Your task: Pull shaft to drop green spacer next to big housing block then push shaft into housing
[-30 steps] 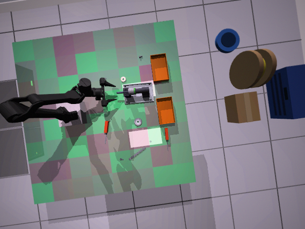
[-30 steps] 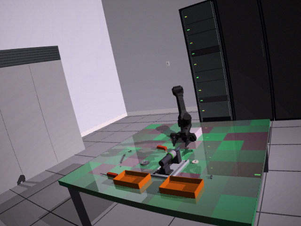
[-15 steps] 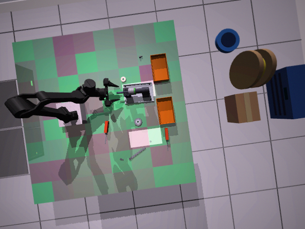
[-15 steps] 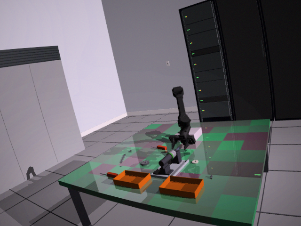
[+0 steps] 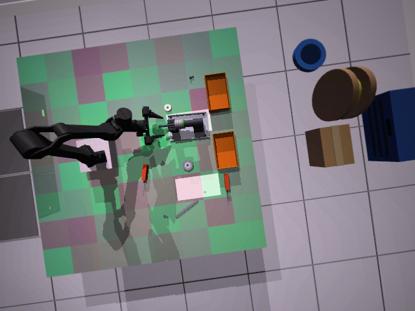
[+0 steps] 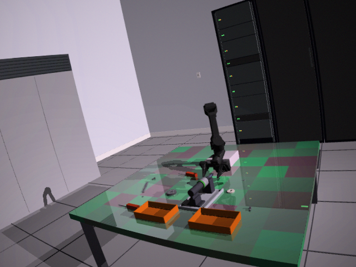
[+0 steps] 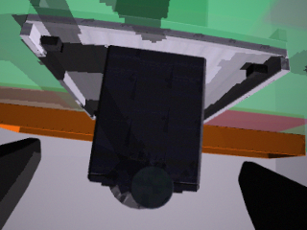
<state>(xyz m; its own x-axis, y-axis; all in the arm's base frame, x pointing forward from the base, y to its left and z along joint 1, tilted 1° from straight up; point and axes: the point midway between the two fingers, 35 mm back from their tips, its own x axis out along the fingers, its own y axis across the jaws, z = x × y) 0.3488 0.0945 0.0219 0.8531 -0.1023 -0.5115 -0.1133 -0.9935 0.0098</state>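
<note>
My gripper tip is now 5 cm short of the shaft and 1 cm below it. The rest, counted from my gripper tip: grey bar: 48 cm to the right, 7 cm below, 2 cm ahead; green spacer: 11 cm ahead, 1 cm to the right, 1 cm above.
</note>
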